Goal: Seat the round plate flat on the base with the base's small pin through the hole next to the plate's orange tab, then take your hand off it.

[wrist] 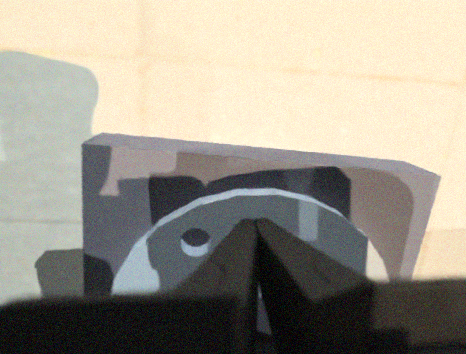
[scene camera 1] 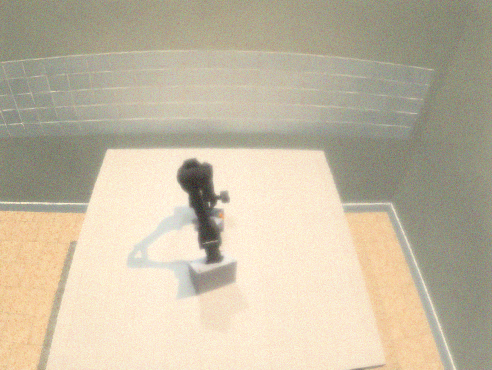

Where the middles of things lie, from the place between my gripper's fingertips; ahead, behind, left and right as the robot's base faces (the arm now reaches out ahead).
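Labels:
I find the round white plate (wrist: 160, 260) to be 1 cm to the right of my hand and 4 cm behind it. The grey base (wrist: 129, 182) is likewise 4 cm behind my hand and 1 cm to the right of it, and it is also 2 cm below my hand.

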